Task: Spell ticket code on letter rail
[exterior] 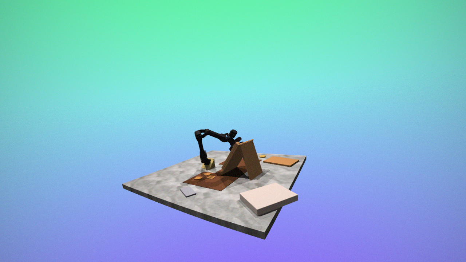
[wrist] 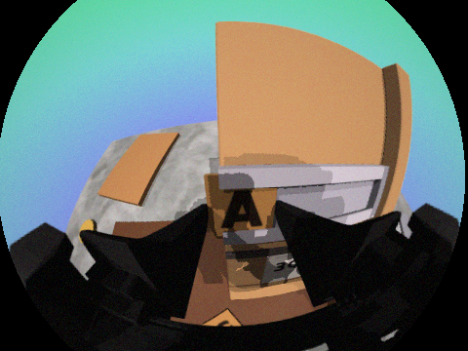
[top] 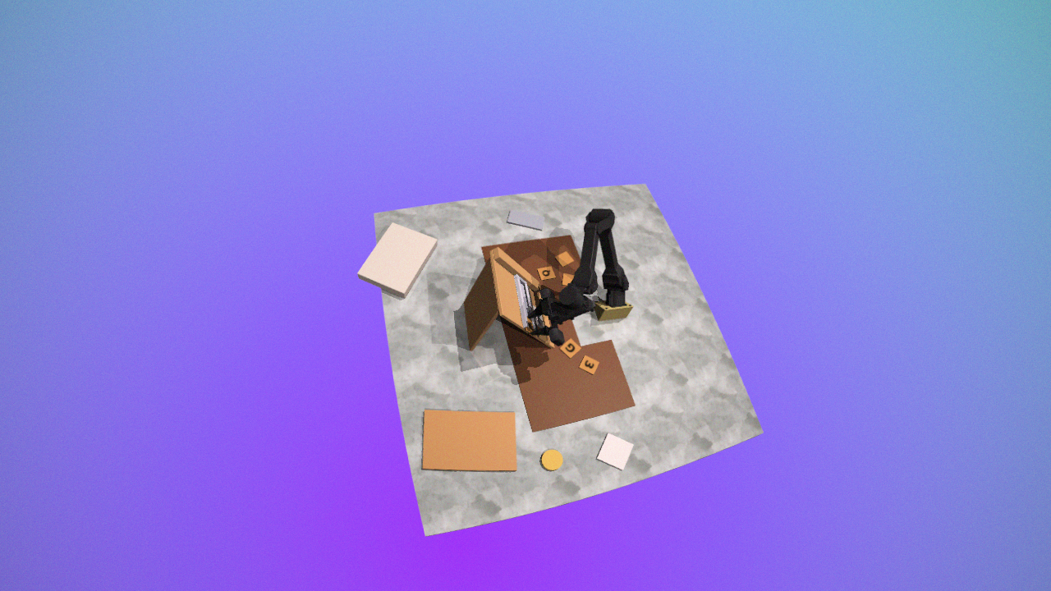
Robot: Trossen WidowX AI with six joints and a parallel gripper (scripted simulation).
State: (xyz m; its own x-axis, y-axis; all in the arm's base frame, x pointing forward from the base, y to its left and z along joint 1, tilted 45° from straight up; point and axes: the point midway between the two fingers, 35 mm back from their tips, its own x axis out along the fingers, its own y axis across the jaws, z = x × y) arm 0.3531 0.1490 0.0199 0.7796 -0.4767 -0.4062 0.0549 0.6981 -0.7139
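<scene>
Now: the white ticket 8 cm below my gripper tip, 7 cm to the right of it and 6 cm behind it. The rest, counted from my gripper tip: orange panel (31 cm to the left, 25 cm ahead, 16 cm below); then brown mat (17 cm behind, 16 cm below, 8 cm to the right); then yellow disc (42 cm to the left, 16 cm below).
</scene>
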